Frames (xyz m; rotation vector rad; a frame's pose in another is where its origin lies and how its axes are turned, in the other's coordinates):
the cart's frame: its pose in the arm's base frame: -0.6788 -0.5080 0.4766 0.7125 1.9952 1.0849
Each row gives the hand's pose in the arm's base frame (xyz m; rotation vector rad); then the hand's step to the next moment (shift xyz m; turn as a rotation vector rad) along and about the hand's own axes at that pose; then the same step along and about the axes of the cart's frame.
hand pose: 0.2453 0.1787 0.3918 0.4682 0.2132 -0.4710
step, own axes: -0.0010 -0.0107 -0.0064 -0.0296 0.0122 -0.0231
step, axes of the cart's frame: 0.0033 -0.0113 -0.0042 0.0388 0.0074 -0.0010
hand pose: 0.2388 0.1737 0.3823 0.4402 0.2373 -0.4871
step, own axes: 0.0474 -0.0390 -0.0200 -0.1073 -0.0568 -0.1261
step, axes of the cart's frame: -0.0252 -0.0578 0.0141 0.1517 -0.0721 -0.0494
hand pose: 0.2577 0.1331 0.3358 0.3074 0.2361 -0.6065
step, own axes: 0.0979 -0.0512 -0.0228 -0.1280 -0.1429 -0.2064
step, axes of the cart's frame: -0.0662 -0.0887 0.0218 0.2045 -0.1699 -0.0936
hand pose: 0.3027 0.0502 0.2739 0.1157 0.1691 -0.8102
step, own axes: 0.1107 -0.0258 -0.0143 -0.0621 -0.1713 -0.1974
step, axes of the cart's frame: -0.0887 -0.0709 0.0154 0.1414 -0.2043 -0.1021
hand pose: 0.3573 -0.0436 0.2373 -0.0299 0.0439 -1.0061
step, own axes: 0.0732 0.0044 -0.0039 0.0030 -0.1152 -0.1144
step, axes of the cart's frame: -0.0668 -0.0290 0.0099 0.0468 -0.1379 -0.0718
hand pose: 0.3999 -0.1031 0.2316 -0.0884 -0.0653 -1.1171
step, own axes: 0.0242 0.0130 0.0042 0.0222 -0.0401 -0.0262
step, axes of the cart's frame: -0.0263 0.0003 0.0089 -0.0073 -0.0420 -0.0312
